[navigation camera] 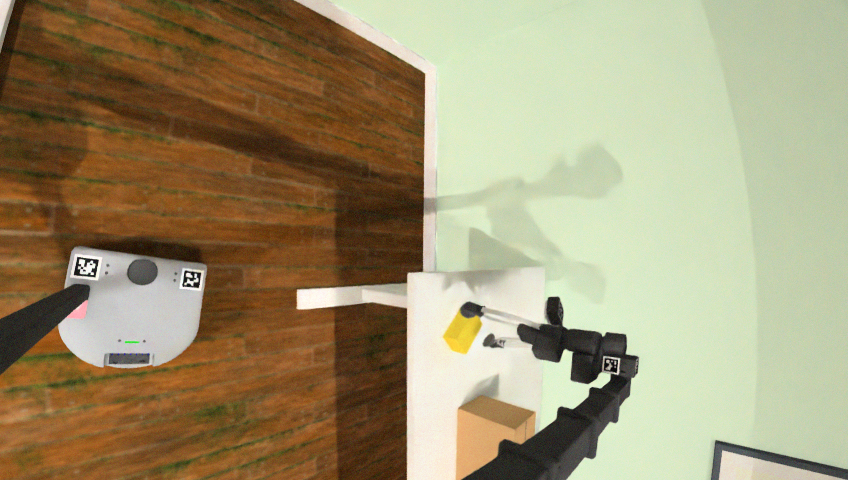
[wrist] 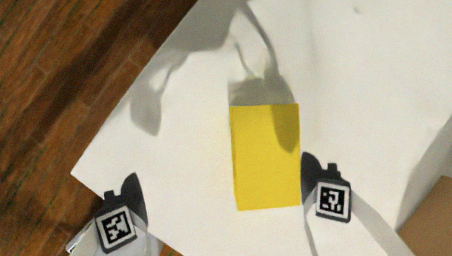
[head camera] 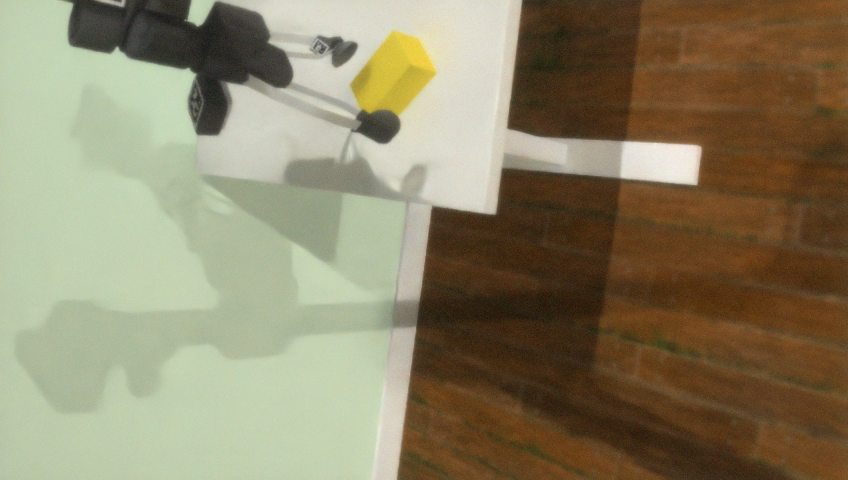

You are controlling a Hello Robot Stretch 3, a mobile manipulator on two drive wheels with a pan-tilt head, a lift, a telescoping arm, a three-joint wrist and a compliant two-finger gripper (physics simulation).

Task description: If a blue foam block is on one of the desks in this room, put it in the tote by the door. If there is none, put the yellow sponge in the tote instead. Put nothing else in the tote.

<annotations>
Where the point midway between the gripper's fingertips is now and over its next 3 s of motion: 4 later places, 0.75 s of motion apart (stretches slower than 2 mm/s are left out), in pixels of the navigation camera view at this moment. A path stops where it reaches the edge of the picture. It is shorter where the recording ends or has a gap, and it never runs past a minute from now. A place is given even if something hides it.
My gripper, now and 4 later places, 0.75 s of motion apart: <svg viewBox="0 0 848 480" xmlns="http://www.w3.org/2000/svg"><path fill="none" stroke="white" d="M472 324L460 322L461 322L462 322L462 322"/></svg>
</annotations>
